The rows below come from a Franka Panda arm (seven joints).
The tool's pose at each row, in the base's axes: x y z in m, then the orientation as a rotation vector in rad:
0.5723, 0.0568, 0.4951, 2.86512, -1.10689, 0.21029
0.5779, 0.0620, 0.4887, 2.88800, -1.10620, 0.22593
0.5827, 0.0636, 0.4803, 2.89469, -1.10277, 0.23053
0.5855, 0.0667, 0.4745, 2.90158, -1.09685, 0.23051
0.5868, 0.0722, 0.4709, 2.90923, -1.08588, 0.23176
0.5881, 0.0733, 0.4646, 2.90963, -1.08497, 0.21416
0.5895, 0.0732, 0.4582, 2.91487, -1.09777, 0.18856
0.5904, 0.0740, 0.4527, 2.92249, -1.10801, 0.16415
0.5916, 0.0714, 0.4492, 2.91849, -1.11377, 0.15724
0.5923, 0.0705, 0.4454, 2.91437, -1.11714, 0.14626
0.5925, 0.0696, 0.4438, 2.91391, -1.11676, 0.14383
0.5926, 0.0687, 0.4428, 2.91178, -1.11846, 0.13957
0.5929, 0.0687, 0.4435, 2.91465, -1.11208, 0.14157
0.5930, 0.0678, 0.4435, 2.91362, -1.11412, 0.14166
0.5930, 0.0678, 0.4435, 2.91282, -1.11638, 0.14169
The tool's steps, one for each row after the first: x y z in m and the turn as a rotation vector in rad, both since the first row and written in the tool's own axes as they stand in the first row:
-0.0003, -0.0077, 0.0064, 0.02432, 0.00058, -0.00392
0.0009, -0.0122, 0.0150, 0.03054, 0.00121, -0.00706
0.0000, -0.0164, 0.0207, 0.03488, -0.00052, -0.01189
-0.0032, -0.0214, 0.0238, 0.03889, -0.00109, -0.01994
-0.0040, -0.0231, 0.0300, 0.03378, -0.01118, -0.02102
-0.0038, -0.0241, 0.0365, 0.03446, -0.02966, -0.01454
-0.0045, -0.0253, 0.0420, 0.03711, -0.04796, -0.01002
-0.0024, -0.0242, 0.0458, 0.03332, -0.05131, -0.00596
-0.0019, -0.0241, 0.0498, 0.02765, -0.05665, -0.00344
-0.0014, -0.0235, 0.0515, 0.02648, -0.05784, -0.00366
-0.0009, -0.0230, 0.0525, 0.02394, -0.05979, -0.00235
-0.0005, -0.0231, 0.0519, 0.02519, -0.05876, -0.00674
0.0001, -0.0226, 0.0520, 0.02489, -0.05862, -0.00530
0.0001, -0.0226, 0.0520, 0.02484, -0.05864, -0.00377

